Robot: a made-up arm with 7 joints. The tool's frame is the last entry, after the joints.
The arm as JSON. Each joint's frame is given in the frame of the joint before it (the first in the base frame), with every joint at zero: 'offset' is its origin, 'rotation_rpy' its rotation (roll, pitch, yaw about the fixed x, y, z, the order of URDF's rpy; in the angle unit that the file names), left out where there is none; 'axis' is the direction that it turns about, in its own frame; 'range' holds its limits. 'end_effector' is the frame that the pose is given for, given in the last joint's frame.
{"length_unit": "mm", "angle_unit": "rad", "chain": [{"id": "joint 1", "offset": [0.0, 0.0, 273.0], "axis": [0.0, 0.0, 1.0], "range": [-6.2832, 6.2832]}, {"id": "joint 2", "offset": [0.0, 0.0, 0.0], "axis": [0.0, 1.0, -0.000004], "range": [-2.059, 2.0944]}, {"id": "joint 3", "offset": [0.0, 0.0, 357.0], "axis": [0.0, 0.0, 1.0], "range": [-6.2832, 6.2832]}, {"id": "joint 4", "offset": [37.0, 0.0, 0.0], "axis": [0.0, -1.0, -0.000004], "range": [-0.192, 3.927]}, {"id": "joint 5", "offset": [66.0, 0.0, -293.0], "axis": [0.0, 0.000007, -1.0], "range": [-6.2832, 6.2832]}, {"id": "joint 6", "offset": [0.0, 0.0, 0.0], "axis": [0.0, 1.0, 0.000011], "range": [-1.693, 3.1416]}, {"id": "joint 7", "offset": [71.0, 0.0, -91.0], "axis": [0.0, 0.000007, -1.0], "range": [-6.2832, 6.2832]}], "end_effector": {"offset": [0.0, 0.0, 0.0], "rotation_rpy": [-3.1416, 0.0, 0.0]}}
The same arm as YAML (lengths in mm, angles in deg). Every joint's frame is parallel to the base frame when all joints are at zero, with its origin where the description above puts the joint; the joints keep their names.
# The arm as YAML. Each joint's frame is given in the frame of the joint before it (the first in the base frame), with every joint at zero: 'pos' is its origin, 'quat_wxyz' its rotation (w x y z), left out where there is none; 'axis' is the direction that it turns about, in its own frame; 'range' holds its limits. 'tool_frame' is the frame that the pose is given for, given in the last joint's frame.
length_unit: mm
angle_unit: deg
joints:
  - joint: joint 1
    pos: [0.0, 0.0, 273.0]
    axis: "+z"
    range: [-360.0, 360.0]
  - joint: joint 2
    pos: [0.0, 0.0, 0.0]
    axis: "+y"
    range: [-117.97, 120.0]
  - joint: joint 3
    pos: [0.0, 0.0, 357.0]
    axis: "+z"
    range: [-360.0, 360.0]
  - joint: joint 4
    pos: [37.0, 0.0, 0.0]
    axis: "-y"
    range: [-11.0, 225.0]
  - joint: joint 5
    pos: [66.0, 0.0, -293.0]
    axis: "-z"
    range: [-360.0, 360.0]
  - joint: joint 6
    pos: [0.0, 0.0, 0.0]
    axis: "+y"
    range: [-97.0, 180.0]
  - joint: joint 7
    pos: [71.0, 0.0, -91.0]
    axis: "-z"
    range: [-360.0, 360.0]
tool_frame:
  pos: [0.0, 0.0, 0.0]
  quat_wxyz: [0.000004, 1.0, 0.0, 0.0]

